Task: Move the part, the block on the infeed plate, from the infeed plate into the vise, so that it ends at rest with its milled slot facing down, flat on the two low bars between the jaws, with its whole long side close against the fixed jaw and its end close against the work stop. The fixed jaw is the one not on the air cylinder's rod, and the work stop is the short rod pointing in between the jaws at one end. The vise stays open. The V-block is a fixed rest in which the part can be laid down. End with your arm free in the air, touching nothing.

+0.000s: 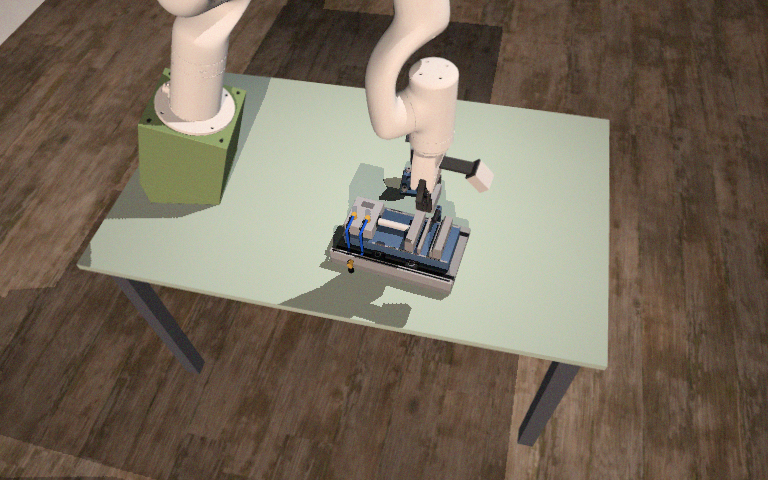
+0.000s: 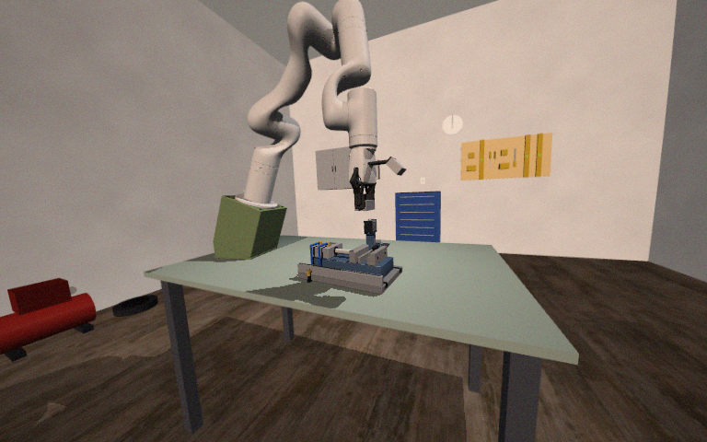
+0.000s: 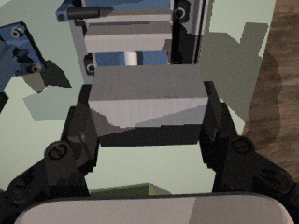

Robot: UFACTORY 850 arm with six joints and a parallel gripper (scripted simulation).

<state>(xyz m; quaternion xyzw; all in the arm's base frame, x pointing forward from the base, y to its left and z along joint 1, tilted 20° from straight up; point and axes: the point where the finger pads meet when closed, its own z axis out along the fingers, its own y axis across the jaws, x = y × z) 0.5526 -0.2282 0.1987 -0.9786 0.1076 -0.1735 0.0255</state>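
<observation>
Right now the fixed jaw is 170 mm below my hand, 40 mm ahead of it and 10 mm to the left of it. The rest, counted from my hand: part: 20 mm below; then moving jaw: 170 mm below, 30 mm to the left, 30 mm behind; then work stop: 160 mm below, 60 mm to the left, 20 mm ahead.
</observation>
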